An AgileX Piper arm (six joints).
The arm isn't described. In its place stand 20 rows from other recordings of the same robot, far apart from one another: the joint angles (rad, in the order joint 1, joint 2, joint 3, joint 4, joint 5, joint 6), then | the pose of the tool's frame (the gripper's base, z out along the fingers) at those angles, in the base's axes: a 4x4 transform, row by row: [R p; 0 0 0 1], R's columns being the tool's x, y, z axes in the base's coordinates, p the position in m.
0.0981, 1.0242, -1.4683, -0.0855, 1.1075, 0.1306 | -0.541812 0.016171 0.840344 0.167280; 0.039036 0.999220 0.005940 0.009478; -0.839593 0.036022 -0.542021 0.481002; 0 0 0 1
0.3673, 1.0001, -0.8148, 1.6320, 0.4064, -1.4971 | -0.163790 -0.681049 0.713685 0.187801; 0.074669 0.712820 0.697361 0.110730; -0.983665 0.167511 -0.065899 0.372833; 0 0 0 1
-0.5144, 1.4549, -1.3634, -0.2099, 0.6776, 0.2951 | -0.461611 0.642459 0.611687 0.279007; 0.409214 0.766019 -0.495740 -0.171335; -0.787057 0.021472 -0.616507 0.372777; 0 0 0 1
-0.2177, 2.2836, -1.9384, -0.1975, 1.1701, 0.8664 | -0.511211 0.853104 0.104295 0.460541; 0.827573 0.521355 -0.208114 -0.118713; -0.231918 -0.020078 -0.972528 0.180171; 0 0 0 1
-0.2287, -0.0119, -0.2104, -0.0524, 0.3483, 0.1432 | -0.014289 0.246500 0.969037 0.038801; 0.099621 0.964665 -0.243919 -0.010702; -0.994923 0.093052 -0.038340 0.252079; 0 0 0 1
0.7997, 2.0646, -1.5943, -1.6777, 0.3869, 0.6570 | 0.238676 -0.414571 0.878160 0.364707; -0.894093 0.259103 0.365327 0.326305; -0.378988 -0.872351 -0.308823 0.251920; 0 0 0 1
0.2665, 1.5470, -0.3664, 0.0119, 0.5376, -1.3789 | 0.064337 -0.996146 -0.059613 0.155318; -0.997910 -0.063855 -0.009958 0.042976; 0.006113 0.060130 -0.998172 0.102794; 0 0 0 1
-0.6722, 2.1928, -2.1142, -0.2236, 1.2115, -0.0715 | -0.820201 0.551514 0.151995 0.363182; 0.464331 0.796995 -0.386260 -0.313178; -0.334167 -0.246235 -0.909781 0.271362; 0 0 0 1
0.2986, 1.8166, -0.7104, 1.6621, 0.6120, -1.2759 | -0.936882 -0.203370 0.284416 0.270882; 0.050772 0.725691 0.686145 0.137851; -0.345939 0.657278 -0.669561 0.124577; 0 0 0 1
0.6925, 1.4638, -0.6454, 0.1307, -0.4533, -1.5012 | 0.545055 -0.320686 0.774645 0.231788; -0.822352 -0.024579 0.568448 0.185531; -0.163254 -0.946867 -0.277114 0.231617; 0 0 0 1
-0.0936, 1.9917, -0.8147, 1.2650, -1.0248, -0.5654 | -0.211048 0.896251 0.390119 0.320383; 0.277768 0.437644 -0.855168 -0.104563; -0.937179 -0.072119 -0.341314 0.121789; 0 0 0 1
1.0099, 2.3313, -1.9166, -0.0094, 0.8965, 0.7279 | -0.934189 -0.303829 0.187026 0.265506; -0.244685 0.927104 0.283915 0.421390; -0.259655 0.219468 -0.940432 0.155556; 0 0 0 1
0.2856, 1.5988, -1.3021, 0.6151, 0.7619, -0.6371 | -0.641711 -0.617901 0.454319 0.325687; -0.345004 0.761623 0.548546 0.133409; -0.684967 0.195266 -0.701920 0.309691; 0 0 0 1
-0.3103, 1.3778, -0.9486, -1.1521, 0.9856, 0.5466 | -0.918898 0.362880 0.154739 0.230560; 0.063838 0.523856 -0.849412 -0.146712; -0.389296 -0.770645 -0.504535 0.298270; 0 0 0 1
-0.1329, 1.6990, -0.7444, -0.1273, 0.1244, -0.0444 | -0.840999 -0.001862 0.541034 0.300360; -0.058957 0.994354 -0.088223 -0.041601; -0.537815 -0.106093 -0.836361 0.145024; 0 0 0 1
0.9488, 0.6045, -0.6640, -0.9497, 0.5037, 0.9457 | -0.126017 -0.515211 0.847749 0.097208; -0.081200 0.857050 0.508794 0.074285; -0.988699 -0.004721 -0.149838 0.360043; 0 0 0 1
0.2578, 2.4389, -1.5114, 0.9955, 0.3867, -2.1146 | 0.017761 -0.929224 0.369091 0.443715; -0.892623 0.151574 0.424559 0.146772; -0.450455 -0.337000 -0.826754 0.028706; 0 0 0 1
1.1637, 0.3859, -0.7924, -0.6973, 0.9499, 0.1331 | 0.064448 -0.597276 0.799442 0.058214; -0.528772 0.658962 0.534948 0.014970; -0.846314 -0.457199 -0.273354 0.378382; 0 0 0 1
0.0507, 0.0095, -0.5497, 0.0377, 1.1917, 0.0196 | -0.536318 -0.062241 0.841718 -0.015218; 0.006359 0.996951 0.077772 0.002418; -0.843992 0.047063 -0.534287 0.280676; 0 0 0 1
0.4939, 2.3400, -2.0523, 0.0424, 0.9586, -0.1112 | -0.761586 -0.554141 0.336028 0.448176; -0.508470 0.832417 0.220318 0.244887; -0.401803 -0.003069 -0.915721 0.187310; 0 0 0 1
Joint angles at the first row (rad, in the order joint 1, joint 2, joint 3, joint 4, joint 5, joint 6):
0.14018, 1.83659, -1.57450, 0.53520, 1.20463, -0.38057
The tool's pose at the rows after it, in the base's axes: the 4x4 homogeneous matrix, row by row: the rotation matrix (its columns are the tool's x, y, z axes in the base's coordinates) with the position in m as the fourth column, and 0 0 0 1 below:
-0.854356 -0.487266 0.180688 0.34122; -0.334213 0.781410 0.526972 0.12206; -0.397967 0.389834 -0.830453 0.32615; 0 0 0 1
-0.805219 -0.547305 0.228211 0.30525; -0.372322 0.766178 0.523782 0.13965; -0.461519 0.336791 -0.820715 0.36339; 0 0 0 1
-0.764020 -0.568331 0.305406 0.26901; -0.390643 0.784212 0.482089 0.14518; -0.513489 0.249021 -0.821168 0.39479; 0 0 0 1
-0.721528 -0.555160 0.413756 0.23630; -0.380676 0.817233 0.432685 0.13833; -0.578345 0.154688 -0.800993 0.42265; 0 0 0 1
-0.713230 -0.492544 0.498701 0.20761; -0.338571 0.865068 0.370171 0.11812; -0.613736 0.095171 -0.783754 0.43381; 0 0 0 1
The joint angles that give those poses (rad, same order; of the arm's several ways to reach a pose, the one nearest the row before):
0.22433, 1.72479, -1.57232, 0.52930, 1.21651, -0.35501
0.31273, 1.60993, -1.57237, 0.47213, 1.22697, -0.28862
0.39762, 1.49697, -1.57134, 0.35286, 1.23443, -0.18905
0.46216, 1.38593, -1.56780, 0.21653, 1.23441, -0.09191
0.47989, 1.26702, -1.50572, 0.10413, 1.23443, -0.00538

